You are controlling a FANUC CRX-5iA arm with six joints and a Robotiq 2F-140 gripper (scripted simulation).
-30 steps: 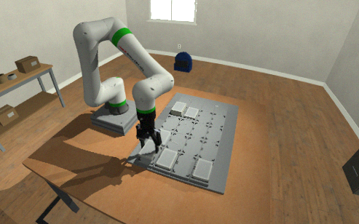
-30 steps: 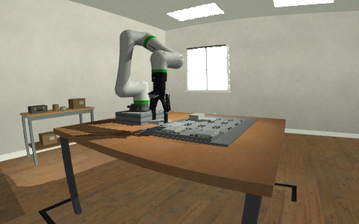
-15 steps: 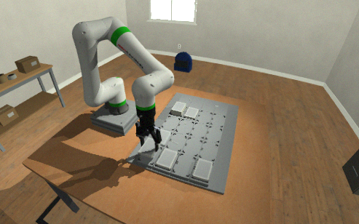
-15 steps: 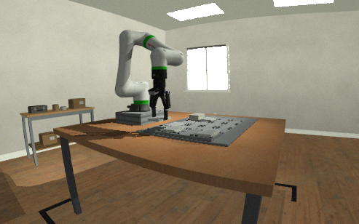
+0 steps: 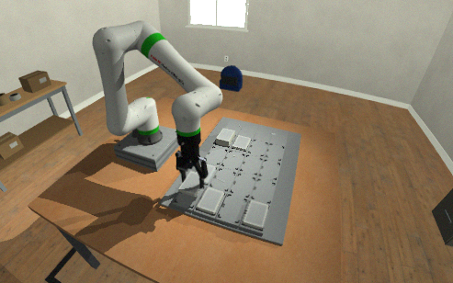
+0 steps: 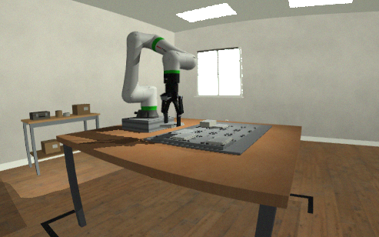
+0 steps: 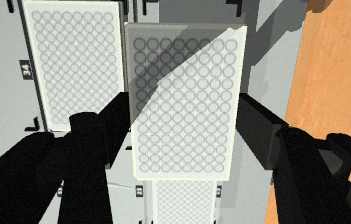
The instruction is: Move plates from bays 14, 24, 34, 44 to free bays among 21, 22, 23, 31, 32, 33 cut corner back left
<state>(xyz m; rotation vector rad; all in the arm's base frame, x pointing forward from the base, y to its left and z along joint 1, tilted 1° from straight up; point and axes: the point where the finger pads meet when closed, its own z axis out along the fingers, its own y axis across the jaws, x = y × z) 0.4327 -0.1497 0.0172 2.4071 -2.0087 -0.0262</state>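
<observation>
The sealed 96-well plate is 140 mm to the left of my hand, 90 mm below it and 30 mm behind it. The rest, counted from my hand: bay label 43: 240 mm ahead, 190 mm to the left, 100 mm below; sealed deep-well block: 460 mm to the left, 90 mm behind, 80 mm below.
</observation>
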